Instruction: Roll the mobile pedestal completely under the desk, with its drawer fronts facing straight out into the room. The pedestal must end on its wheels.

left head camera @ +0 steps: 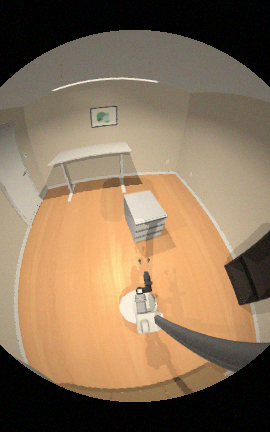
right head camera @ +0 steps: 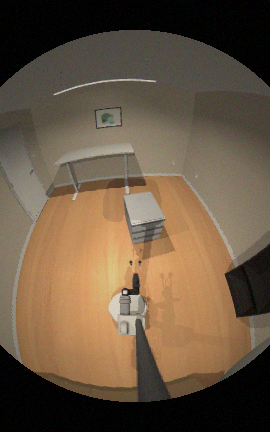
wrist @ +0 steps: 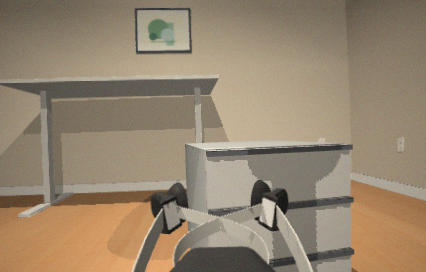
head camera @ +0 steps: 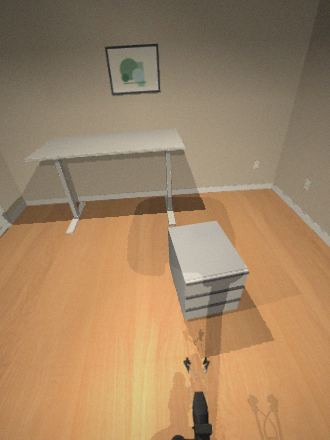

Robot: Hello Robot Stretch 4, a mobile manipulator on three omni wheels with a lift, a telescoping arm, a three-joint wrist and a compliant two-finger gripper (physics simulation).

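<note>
The grey-white pedestal stands upright in front of the desk's right end, outside it. Its three drawer fronts face toward the robot; its wheels do not show. The white desk stands by the back wall on two legs, the space between them open. My gripper is open and empty, a short way in front of the drawer fronts. In the wrist view its left finger is left of the pedestal and its right finger overlaps the drawer fronts.
A dark cabinet-like object stands at the right wall. A door is at the left. A framed picture hangs above the desk. The desk's right foot is just behind the pedestal's left rear corner.
</note>
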